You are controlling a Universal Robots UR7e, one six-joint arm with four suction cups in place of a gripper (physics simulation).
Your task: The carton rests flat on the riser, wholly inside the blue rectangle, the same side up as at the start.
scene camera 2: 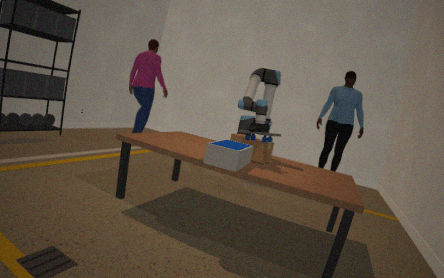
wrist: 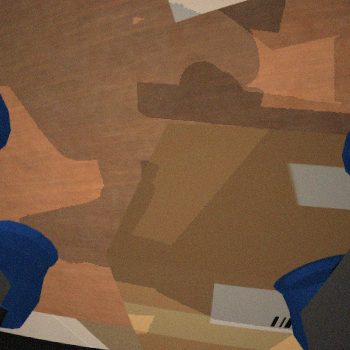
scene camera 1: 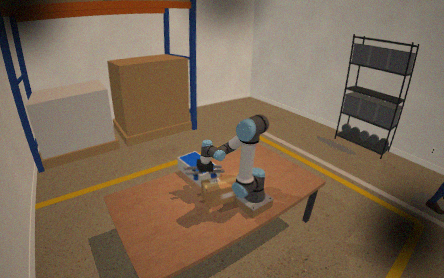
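Where they show: hand, its tool point: (scene camera 2: 258,141) (wrist: 169,207) (scene camera 1: 203,176); arm's base, origin of its link: (scene camera 1: 254,196).
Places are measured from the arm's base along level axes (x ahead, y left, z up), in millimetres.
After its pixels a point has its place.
Note:
The brown carton (scene camera 1: 216,194) {x 173, y 222, z 35 mm} (scene camera 2: 263,151) {x 329, y 230, z 9 mm} (wrist: 215,225) {x 316, y 182, z 44 mm} stands on the table beside the riser, close to the arm's base. Its top, with pale labels and a tape strip, fills the lower right of the wrist view. The riser (scene camera 1: 183,169) {x 685, y 154, z -36 mm} (scene camera 2: 222,158) {x 775, y 62, z -20 mm} (wrist: 200,5) {x 421, y 157, z 44 mm} is a whitish box with a blue rectangle (scene camera 1: 191,158) {x 680, y 65, z 45 mm} (scene camera 2: 230,144) {x 614, y 52, z 44 mm} on top; a corner of it shows at the wrist view's top edge. My gripper (scene camera 1: 205,175) {x 364, y 183, z 78 mm} (scene camera 2: 258,138) {x 364, y 183, z 78 mm} holds nothing, its suction off. Its four blue cups hang above the carton's riser side; whether any touches it I cannot tell.
The wooden table (scene camera 1: 150,220) {x 350, y 679, z -76 mm} (scene camera 2: 320,182) {x 489, y 651, z -76 mm} (wrist: 65,50) {x 426, y 295, z -76 mm} carries the arm's base (scene camera 1: 255,201) {x -52, y 55, z 15 mm} beside the carton. A person in pink (scene camera 2: 145,72) and one in light blue (scene camera 2: 345,105) are behind the table. A dark shelf rack (scene camera 1: 384,73) and large boxes stand farther off.

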